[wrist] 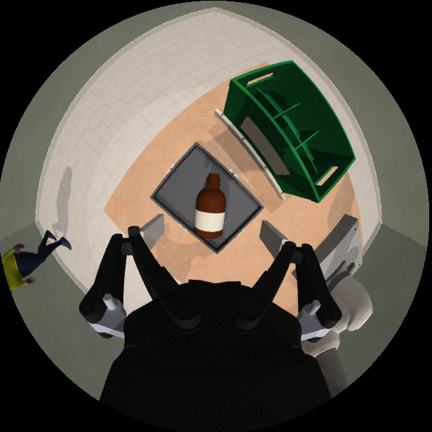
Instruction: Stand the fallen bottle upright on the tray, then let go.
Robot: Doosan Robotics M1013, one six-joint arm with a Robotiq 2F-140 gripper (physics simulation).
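Observation:
A brown bottle (210, 212) with a white label lies on its side in the dark grey tray (180, 175). Its neck points to the top of the view, and its base is near the tray's lower corner. My gripper (212, 226) is wide open and empty above the tray. One fingertip is to the left of the bottle and the other to the right, both apart from it. The lower part of the bottle lies between them as seen from the wrist, with the bottle's long axis running roughly across the line between the fingertips.
A green crate (274, 120) with dividers stands at the upper right, behind a pale rail (252, 156). A grey block (336, 245) and the robot's light base parts (352, 302) are at the right. A person (27, 262) shows at the far left, beyond the wooden table top (132, 187).

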